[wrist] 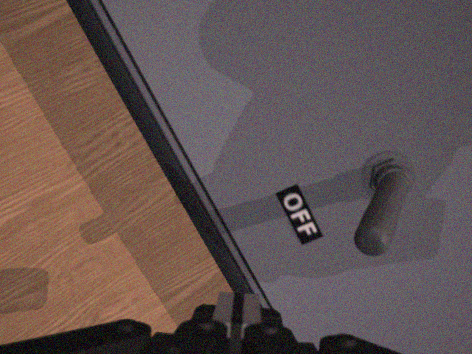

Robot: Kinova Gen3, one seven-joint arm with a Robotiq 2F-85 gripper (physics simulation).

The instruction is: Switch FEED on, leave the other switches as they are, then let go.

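Frame: origin at the arm's base, x ahead, y left, z up, level; metres.
Seen in the pictures: gripper, fingertip midpoint: point(237, 321).
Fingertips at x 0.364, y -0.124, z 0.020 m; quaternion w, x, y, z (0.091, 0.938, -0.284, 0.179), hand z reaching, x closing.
A point is followed by its place in that frame.
The FEED switch's grey toggle lever point(382, 215) {z 0.039, x 0.421, y -0.113 m} rises from a round collar at the right of the wrist view, its rounded tip toward the bottom and slightly left. A black label reading OFF point(299, 214) {z -0.010, x 0.413, y -0.117 m} lies on the panel left of the lever. The switch's name label and its ON label do not show. My gripper point(237, 321) {z 0.020, x 0.364, y -0.124 m} is shut and empty at the bottom of the view, to the lower left of the lever and apart from it, appearing over the panel's edge.
The grey panel point(320, 310) {z -0.015, x 0.403, y -0.166 m} fills the right side, with a dark raised edge point(150, 140) {z -0.069, x 0.383, y -0.065 m} running diagonally. The wooden table top point(45, 210) {z -0.087, x 0.320, y -0.070 m} lies to the left of that edge. Shadows of the arm and gripper fall across the panel and table.
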